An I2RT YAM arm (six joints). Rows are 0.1 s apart.
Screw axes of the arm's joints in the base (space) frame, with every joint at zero. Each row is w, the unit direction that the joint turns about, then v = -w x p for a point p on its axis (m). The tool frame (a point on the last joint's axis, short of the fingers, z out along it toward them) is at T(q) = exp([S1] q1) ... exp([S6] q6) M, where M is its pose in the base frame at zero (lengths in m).
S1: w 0 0 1 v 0 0 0
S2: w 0 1 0 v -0.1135 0 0.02
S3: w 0 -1 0 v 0.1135 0 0.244
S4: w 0 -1 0 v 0.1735 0 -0.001
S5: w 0 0 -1 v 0 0.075 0
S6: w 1 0 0 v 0 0.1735 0
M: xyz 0.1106 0 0.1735 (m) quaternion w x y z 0.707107 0 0.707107 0
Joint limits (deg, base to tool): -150..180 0..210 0..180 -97..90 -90..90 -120..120
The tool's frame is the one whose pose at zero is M.
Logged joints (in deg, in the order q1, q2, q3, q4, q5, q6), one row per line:
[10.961 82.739 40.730 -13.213 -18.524 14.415]
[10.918 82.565 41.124 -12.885 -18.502 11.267]
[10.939 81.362 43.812 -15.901 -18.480 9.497]
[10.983 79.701 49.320 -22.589 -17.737 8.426]
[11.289 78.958 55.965 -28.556 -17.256 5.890]
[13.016 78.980 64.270 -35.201 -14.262 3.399]
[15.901 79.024 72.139 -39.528 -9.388 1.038]
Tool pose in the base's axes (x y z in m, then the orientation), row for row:
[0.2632 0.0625 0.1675 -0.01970 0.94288 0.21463 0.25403]
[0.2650 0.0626 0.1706 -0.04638 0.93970 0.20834 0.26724]
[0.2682 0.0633 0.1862 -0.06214 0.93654 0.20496 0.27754]
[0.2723 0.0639 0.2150 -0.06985 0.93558 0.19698 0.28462]
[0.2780 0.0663 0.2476 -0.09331 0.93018 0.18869 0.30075]
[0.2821 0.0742 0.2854 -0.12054 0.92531 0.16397 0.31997]
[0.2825 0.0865 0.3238 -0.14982 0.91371 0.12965 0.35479]
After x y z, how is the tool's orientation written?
As a quaternion, x y z w.
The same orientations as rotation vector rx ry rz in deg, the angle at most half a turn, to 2 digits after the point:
[-3.07 146.78 33.41]
[-7.17 145.30 32.21]
[-9.56 144.05 31.53]
[-10.71 143.39 30.19]
[-14.19 141.42 28.69]
[-18.15 139.35 24.69]
[-22.18 135.29 19.20]

